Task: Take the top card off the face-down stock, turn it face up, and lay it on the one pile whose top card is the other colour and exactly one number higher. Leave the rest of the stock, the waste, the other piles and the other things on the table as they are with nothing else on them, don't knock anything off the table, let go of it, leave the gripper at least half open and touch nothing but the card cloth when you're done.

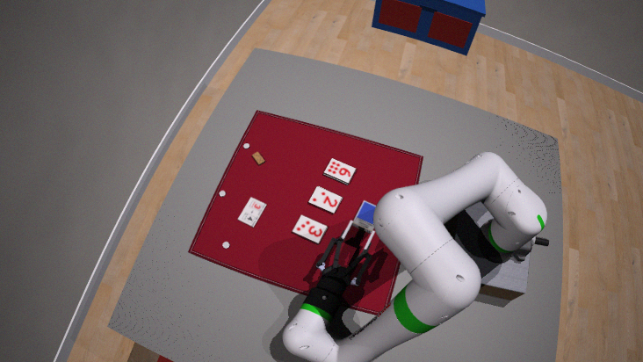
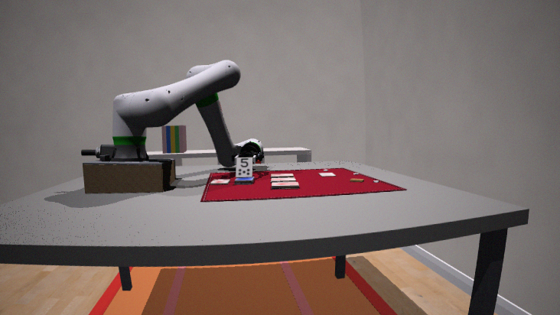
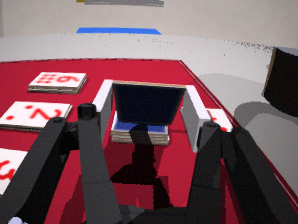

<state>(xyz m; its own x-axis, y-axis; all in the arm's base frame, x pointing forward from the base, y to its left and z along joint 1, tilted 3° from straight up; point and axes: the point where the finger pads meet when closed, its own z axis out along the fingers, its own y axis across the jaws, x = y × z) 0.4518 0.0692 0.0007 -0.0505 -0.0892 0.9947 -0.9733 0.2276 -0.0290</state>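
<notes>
Right now my hand is 50 mm to the left of the black 5 card, 20 mm above it and 10 mm past it. From my hand the other things lie so: red card cloth 160 mm ahead, 110 mm to the right, 90 mm below; brown block 380 mm ahead, 220 mm to the right, 70 mm below.
</notes>
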